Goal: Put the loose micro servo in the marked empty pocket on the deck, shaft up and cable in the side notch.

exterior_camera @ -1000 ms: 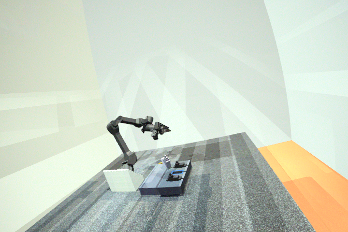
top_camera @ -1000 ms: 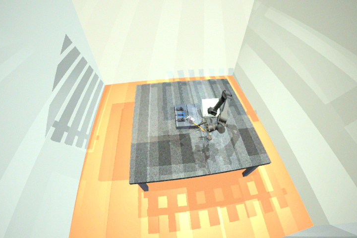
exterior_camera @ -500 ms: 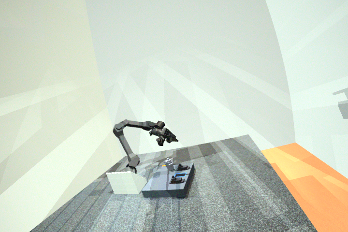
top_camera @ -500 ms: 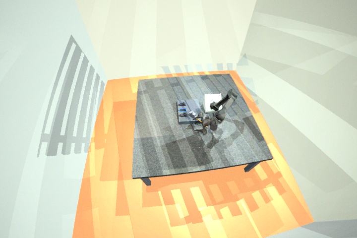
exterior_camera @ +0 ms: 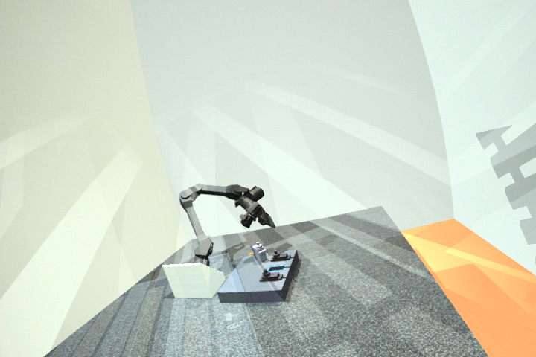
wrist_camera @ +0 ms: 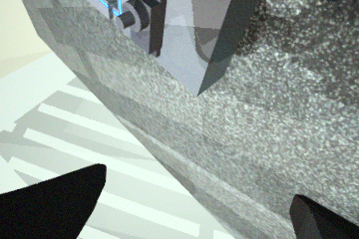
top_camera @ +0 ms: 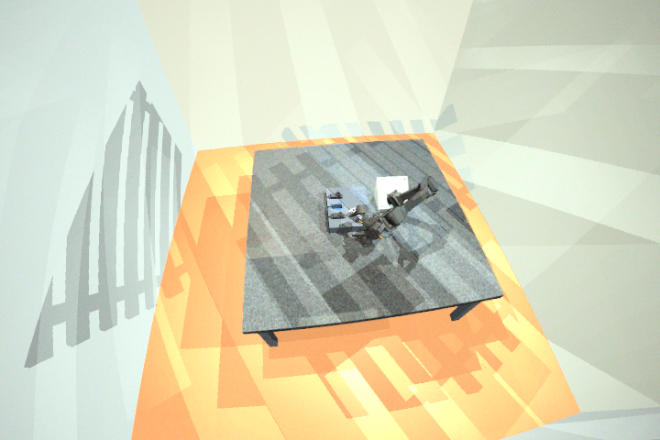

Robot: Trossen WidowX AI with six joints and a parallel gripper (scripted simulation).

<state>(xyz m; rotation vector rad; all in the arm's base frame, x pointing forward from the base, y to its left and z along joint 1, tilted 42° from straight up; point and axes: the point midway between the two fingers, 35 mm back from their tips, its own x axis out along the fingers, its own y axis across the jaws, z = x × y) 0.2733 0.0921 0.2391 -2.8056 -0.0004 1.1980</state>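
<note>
Right now the deck is 8 cm behind my gripper tip, 21 cm to the right of it and 13 cm below it.
</note>
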